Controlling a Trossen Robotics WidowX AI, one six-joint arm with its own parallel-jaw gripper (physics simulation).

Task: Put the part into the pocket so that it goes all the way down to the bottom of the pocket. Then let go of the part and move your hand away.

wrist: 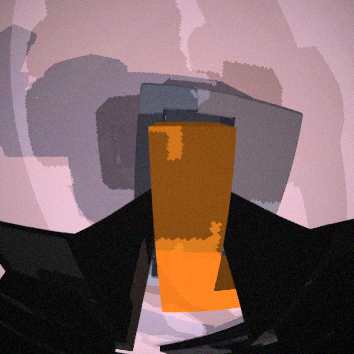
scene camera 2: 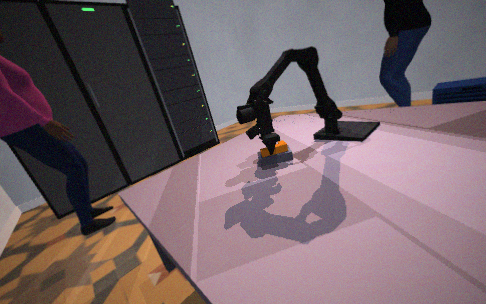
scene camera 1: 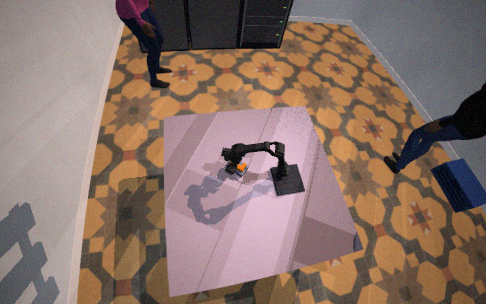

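Seen in the pictures: gripper, fingertip midpoint: (wrist: 186, 195) (scene camera 2: 270, 153) (scene camera 1: 234, 166); arm's base, link origin: (wrist: 246, 343) (scene camera 2: 331, 130) (scene camera 1: 281, 173).
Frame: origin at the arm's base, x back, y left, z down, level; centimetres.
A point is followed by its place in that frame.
Observation:
The part is an orange block (scene camera 1: 241, 166) {x -27.5, y -13.2, z -4.2 cm} (scene camera 2: 278, 148) {x -30.2, y -12.6, z -3.2 cm} (wrist: 191, 197) {x -32.2, y -17.1, z -4.0 cm}. My gripper (scene camera 1: 232, 167) {x -31.3, y -16.1, z -1.3 cm} (scene camera 2: 271, 148) {x -31.3, y -16.1, z -1.3 cm} (wrist: 186, 195) {x -31.3, y -16.1, z -1.3 cm} is shut on it, one black finger on each side. The block stands in the grey pocket block (scene camera 1: 238, 172) {x -30.4, y -10.7, z -1.1 cm} (scene camera 2: 284, 157) {x -30.8, y -10.4, z 0.5 cm} (wrist: 267, 147) {x -29.9, y -21.0, z -1.2 cm} on the pink table, and its upper part still sticks out above the pocket's rim. In the wrist view the far end of the orange block reaches the pocket's dark opening. How deep it sits I cannot tell.
The arm's black base plate (scene camera 1: 288, 181) {x 2.4, y 7.7, z 0.4 cm} (scene camera 2: 350, 129) {x 0.9, y 8.1, z 0.5 cm} stands to the right of the pocket on the pink table (scene camera 1: 242, 241) {x -44.6, y 33.9, z 2.4 cm} (scene camera 2: 302, 256) {x -71.6, y 12.3, z 2.4 cm}. Dark server cabinets (scene camera 1: 211, 24) (scene camera 2: 136, 90) stand behind. A person (scene camera 1: 145, 33) stands on the tiled floor at the back left.

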